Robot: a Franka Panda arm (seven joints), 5 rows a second.
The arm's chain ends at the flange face. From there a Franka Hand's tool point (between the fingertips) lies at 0.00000 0.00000 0.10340 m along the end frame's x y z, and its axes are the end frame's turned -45 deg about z.
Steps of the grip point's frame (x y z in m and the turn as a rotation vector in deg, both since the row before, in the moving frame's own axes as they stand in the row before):
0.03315 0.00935 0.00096 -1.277 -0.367 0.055
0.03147 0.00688 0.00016 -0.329 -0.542 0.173
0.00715 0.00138 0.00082 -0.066 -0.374 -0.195
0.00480 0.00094 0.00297 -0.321 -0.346 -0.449
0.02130 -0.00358 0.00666 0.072 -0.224 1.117
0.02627 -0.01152 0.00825 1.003 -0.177 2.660
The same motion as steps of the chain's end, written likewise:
0.02889 -0.01893 0.00099 -1.162 0.643 0.055
0.02739 -0.01850 0.00017 -0.616 -0.151 0.173
0.00642 -0.00464 0.00082 -0.311 -0.218 -0.195
0.00409 -0.00358 0.00297 -0.472 -0.018 -0.449
0.01291 -0.01778 0.00666 -0.107 -0.209 1.117
0.01191 -0.02563 0.00827 0.584 -0.834 2.660

